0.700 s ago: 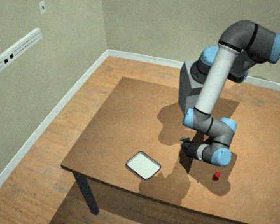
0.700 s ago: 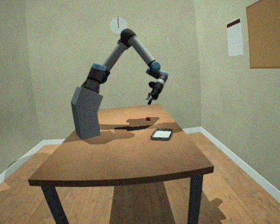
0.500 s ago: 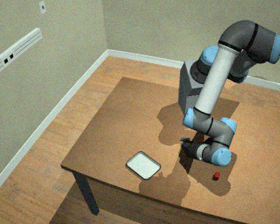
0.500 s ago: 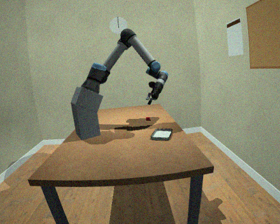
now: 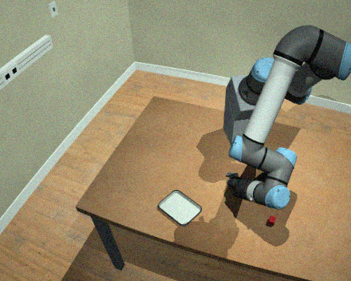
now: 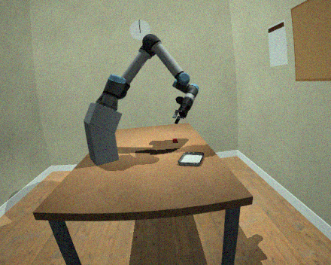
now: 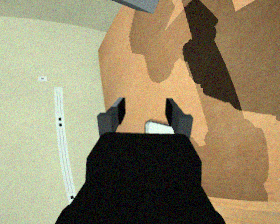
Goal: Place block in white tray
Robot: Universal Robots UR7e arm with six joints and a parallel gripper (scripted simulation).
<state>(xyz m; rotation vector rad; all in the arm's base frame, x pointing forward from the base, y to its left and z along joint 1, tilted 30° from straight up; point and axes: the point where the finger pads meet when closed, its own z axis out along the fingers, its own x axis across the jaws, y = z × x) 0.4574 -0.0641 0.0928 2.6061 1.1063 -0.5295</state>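
Now: the small red block 210 mm below my hand, 200 mm to the left of it and 30 mm ahead of it. From my hand the other things lie so: white tray: 210 mm to the right, 210 mm below, 30 mm ahead.
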